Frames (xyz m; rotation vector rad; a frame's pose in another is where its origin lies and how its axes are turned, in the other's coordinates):
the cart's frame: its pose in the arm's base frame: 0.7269 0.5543 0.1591 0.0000 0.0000 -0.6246
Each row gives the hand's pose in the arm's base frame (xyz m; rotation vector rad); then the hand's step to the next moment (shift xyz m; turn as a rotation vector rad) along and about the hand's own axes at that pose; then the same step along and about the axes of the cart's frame.
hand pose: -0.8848 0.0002 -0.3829 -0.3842 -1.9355 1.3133
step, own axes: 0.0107 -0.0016 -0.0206 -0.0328 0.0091 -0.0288
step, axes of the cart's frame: -0.0050 0.0205 0.0098 0.0319 0.0266 -0.0162
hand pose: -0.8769 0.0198 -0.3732 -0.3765 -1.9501 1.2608
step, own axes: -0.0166 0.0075 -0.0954 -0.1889 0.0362 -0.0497
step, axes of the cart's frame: 0.0327 0.0912 0.0066 0.1648 0.0378 -0.1044
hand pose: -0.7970 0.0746 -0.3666 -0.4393 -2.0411 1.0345
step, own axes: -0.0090 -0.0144 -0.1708 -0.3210 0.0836 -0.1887
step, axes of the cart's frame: 0.0691 0.1418 0.0677 0.3053 0.1658 -0.1578
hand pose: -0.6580 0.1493 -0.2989 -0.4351 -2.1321 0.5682
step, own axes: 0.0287 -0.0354 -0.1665 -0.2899 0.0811 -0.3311
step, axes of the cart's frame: 0.0800 0.0879 0.1252 0.3576 0.2619 -0.0614
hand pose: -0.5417 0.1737 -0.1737 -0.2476 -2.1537 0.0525
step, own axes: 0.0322 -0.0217 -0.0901 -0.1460 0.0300 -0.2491
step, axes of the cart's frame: 0.0551 0.0150 0.0798 0.2428 0.1583 0.0168
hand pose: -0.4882 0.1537 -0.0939 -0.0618 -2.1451 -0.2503
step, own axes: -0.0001 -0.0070 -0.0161 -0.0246 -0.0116 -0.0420
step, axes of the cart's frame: 0.0159 -0.0010 0.0074 0.0486 0.0121 0.0003
